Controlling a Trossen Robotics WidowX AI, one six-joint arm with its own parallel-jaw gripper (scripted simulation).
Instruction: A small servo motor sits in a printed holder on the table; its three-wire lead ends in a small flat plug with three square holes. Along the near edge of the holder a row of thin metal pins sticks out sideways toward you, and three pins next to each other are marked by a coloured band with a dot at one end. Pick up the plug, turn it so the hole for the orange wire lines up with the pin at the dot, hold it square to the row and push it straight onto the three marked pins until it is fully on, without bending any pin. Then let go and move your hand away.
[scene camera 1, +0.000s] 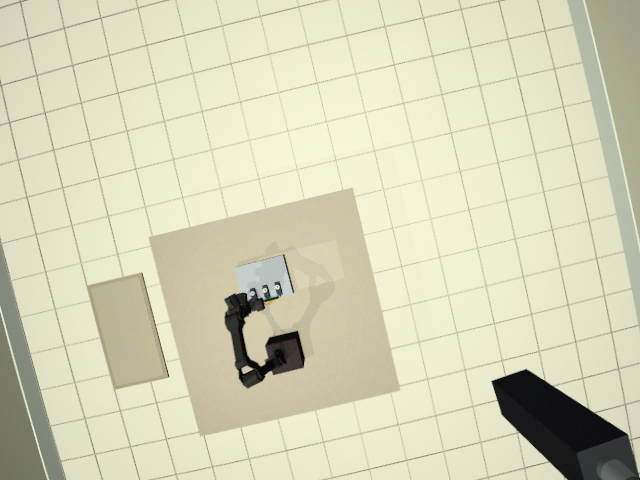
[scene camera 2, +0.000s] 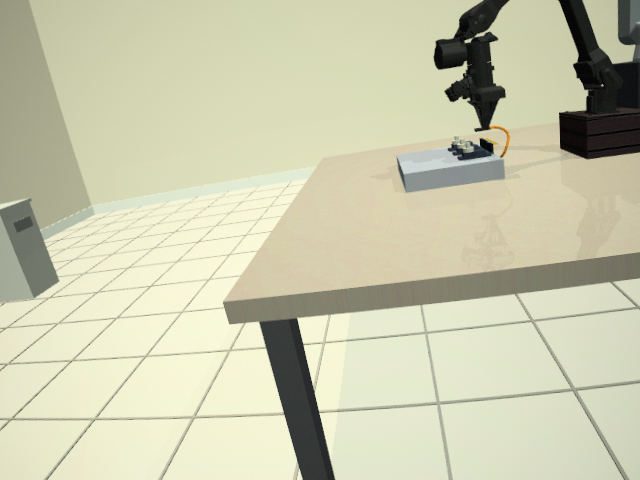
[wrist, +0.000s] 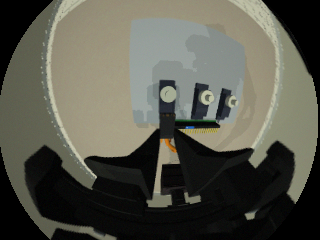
Labels:
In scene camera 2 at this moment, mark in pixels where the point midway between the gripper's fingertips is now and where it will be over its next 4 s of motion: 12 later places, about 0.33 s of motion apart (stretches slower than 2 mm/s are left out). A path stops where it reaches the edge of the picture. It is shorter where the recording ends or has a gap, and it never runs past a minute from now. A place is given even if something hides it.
The gripper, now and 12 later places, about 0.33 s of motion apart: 485, 128; 496, 124; 508, 123; 517, 126; 518, 135; 512, 139; 506, 140; 504, 140; 501, 141; 499, 141; 499, 142; 497, 125; 497, 120

